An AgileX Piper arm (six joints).
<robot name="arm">
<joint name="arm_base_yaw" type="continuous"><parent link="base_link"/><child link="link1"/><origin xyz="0 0 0.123"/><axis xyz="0 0 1"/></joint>
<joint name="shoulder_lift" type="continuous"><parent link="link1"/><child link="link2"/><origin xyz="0 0 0" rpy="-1.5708 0 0"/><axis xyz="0 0 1"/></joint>
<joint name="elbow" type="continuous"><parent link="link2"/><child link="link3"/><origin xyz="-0.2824 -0.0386 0"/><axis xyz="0 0 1"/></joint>
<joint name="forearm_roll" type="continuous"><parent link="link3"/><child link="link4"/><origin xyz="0.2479 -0.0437 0" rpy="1.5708 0 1.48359"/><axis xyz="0 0 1"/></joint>
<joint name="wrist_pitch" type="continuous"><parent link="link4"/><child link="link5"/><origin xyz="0 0 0" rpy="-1.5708 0 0"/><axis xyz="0 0 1"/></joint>
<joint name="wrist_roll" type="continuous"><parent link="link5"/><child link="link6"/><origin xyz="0 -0.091 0" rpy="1.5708 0 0"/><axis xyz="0 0 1"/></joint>
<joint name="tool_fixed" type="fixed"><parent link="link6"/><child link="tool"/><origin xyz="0 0 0"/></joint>
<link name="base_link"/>
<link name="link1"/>
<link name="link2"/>
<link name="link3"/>
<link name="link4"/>
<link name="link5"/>
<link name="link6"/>
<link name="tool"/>
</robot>
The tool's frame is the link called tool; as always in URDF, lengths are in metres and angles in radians. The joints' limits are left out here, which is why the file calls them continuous.
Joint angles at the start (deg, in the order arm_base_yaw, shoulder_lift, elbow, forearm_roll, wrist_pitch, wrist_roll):
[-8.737 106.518 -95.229 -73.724 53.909 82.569]
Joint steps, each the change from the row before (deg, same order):
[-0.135 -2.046 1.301 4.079 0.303 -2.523]
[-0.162 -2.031 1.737 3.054 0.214 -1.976]
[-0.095 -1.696 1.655 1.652 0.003 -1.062]
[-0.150 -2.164 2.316 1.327 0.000 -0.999]
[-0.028 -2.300 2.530 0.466 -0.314 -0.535]
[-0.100 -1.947 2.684 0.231 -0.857 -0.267]
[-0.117 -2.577 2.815 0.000 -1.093 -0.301]
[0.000 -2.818 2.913 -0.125 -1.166 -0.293]
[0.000 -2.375 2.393 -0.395 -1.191 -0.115]
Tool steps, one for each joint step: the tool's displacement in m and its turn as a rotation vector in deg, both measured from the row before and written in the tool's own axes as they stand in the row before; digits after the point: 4 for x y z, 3 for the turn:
[-0.0006 -0.0079 -0.0068 -0.240 2.870 0.487]
[0.0009 -0.0080 -0.0062 -0.187 2.305 0.085]
[0.0012 -0.0065 -0.0051 -0.211 1.291 -0.034]
[0.0020 -0.0087 -0.0060 -0.069 1.148 -0.278]
[0.0020 -0.0084 -0.0067 -0.302 0.432 -0.418]
[0.0042 -0.0068 -0.0044 -0.561 0.429 -0.617]
[0.0023 -0.0088 -0.0072 -0.879 -0.124 -0.420]
[0.0024 -0.0090 -0.0086 -1.071 -0.339 -0.437]
[0.0018 -0.0072 -0.0073 -1.062 -0.599 -0.379]

